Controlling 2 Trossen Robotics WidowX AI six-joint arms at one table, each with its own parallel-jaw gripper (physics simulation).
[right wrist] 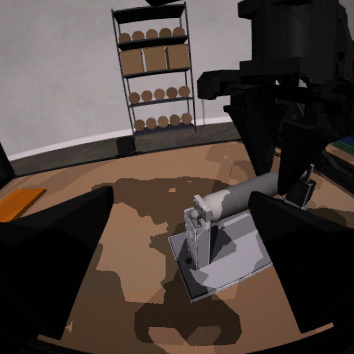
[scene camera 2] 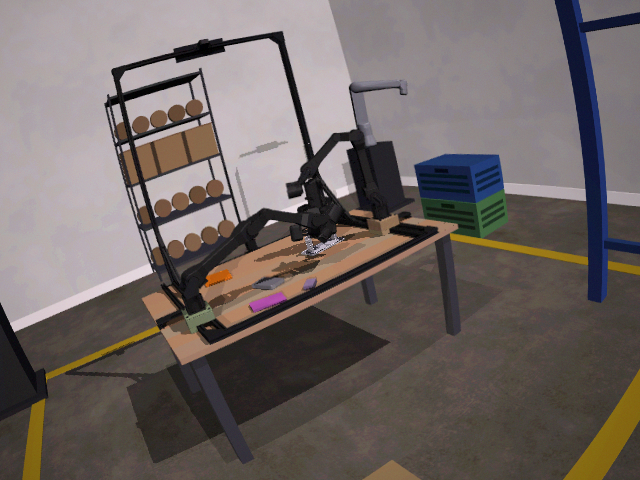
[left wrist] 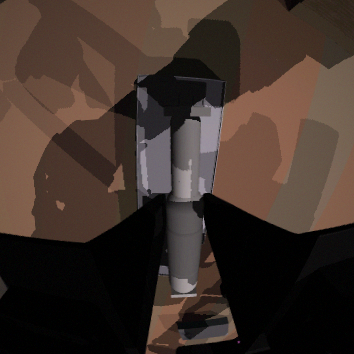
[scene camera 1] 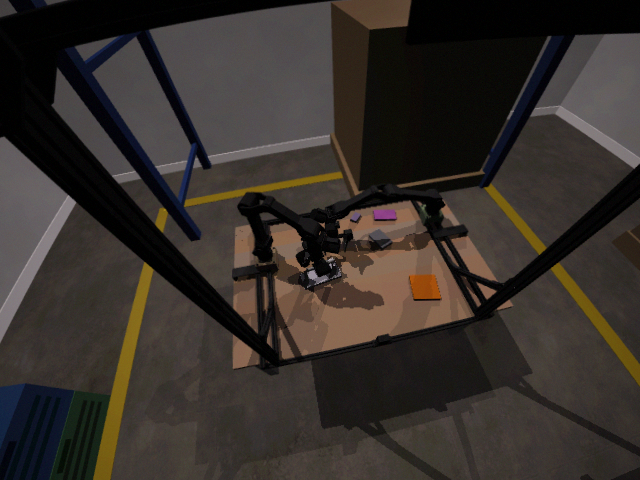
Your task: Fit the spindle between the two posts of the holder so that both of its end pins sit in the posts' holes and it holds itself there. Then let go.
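Frame: origin at the left arm's base, x ahead, y left, z up, level; metres.
Seen in the pictures: left gripper, fingertip midpoint: (right wrist: 271, 186) (left wrist: 183, 200) (scene camera 1: 317, 266); right gripper, fingertip midpoint: (right wrist: 182, 195) (scene camera 2: 305, 229) (left wrist: 195, 326); left arm's base, origin of the base link: (scene camera 2: 382, 216) (scene camera 1: 265, 256); right arm's base, origin of the base link: (scene camera 2: 195, 309) (scene camera 1: 432, 210).
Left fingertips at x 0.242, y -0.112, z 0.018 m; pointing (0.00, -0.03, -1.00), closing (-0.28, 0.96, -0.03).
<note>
Pixels of each thing's top centre, then the offset from my left fingertips to it. "pt": a spot on its surface instead.
- grey spindle, middle of its top: (left wrist: 184, 234) (right wrist: 264, 176) dx +0.013, dy +0.004, dz +0.015 m
- holder, middle of its top: (left wrist: 175, 172) (right wrist: 250, 235) (scene camera 2: 323, 244) (scene camera 1: 320, 274) dx +0.009, dy -0.003, dz -0.073 m
- far post, middle of its top: (left wrist: 181, 92) (right wrist: 303, 177) dx -0.058, dy -0.018, dz -0.010 m
- orange square, surface spot: (right wrist: 20, 202) pt dx +0.434, dy -0.141, dz -0.072 m
- grey slab, middle of its top: (left wrist: 203, 332) (scene camera 2: 267, 281) (scene camera 1: 380, 237) dx +0.343, dy +0.153, dz -0.067 m
- magenta block, middle of its top: (scene camera 2: 267, 300) (scene camera 1: 384, 214) dx +0.413, dy +0.311, dz -0.072 m
- small lilac block, middle of its top: (scene camera 2: 309, 282) (scene camera 1: 355, 216) dx +0.249, dy +0.321, dz -0.067 m
The grey spindle (left wrist: 184, 240) (right wrist: 240, 196) lies lengthwise above the holder (scene camera 1: 312, 279) (scene camera 2: 325, 247) (left wrist: 157, 170) (right wrist: 230, 272), a pale plate with two posts. My left gripper (left wrist: 183, 200) (right wrist: 271, 186) is shut on the spindle's middle. In the right wrist view, the near end's round pin (right wrist: 195, 214) is level with the top of the near post (right wrist: 200, 247) and overlaps it; I cannot tell whether it is in the hole. The far pin is hidden behind the left fingers, beside the far post (right wrist: 301, 193). My right gripper (right wrist: 182, 195) is open and empty, near the holder's near end.
An orange square (scene camera 1: 425, 287) (scene camera 2: 218, 277) (right wrist: 20, 202), a grey slab (scene camera 1: 380, 238) (scene camera 2: 268, 283), a magenta block (scene camera 1: 385, 214) (scene camera 2: 268, 301) and a small lilac block (scene camera 1: 355, 217) (scene camera 2: 309, 283) lie on the table. Black rails run along the table's edges. The two arms are close together over the holder.
</note>
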